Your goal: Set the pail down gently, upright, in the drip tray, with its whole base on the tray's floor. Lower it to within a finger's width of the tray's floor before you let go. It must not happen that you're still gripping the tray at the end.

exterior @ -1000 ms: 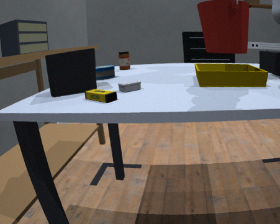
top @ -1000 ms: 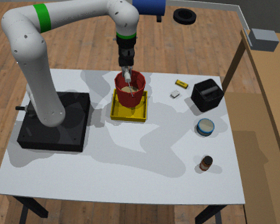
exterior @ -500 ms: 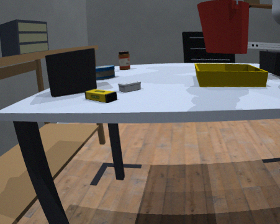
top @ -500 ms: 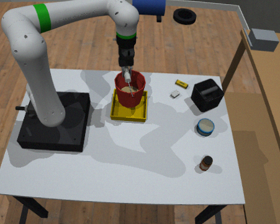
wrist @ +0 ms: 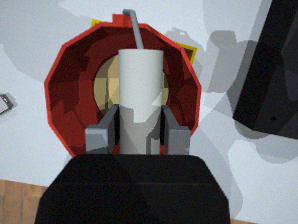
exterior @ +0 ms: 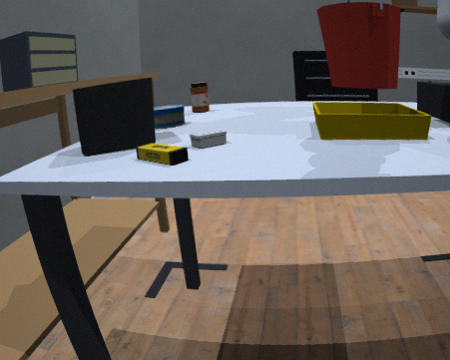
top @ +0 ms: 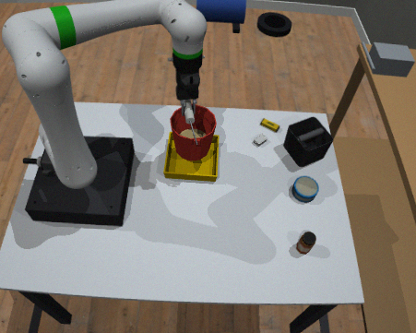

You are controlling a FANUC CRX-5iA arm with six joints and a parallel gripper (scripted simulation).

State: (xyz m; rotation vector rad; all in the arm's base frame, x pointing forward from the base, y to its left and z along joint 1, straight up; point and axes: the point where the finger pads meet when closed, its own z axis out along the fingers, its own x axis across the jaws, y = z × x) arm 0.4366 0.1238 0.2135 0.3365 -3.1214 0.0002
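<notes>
The red pail is 90 mm below my hand and 10 mm ahead of it. Round my hand: small grey box (310 mm ahead, 290 mm below, 120 mm to the left); wire handle (30 mm below, 10 mm ahead); yellow drip tray (290 mm below, 20 mm ahead).
</notes>
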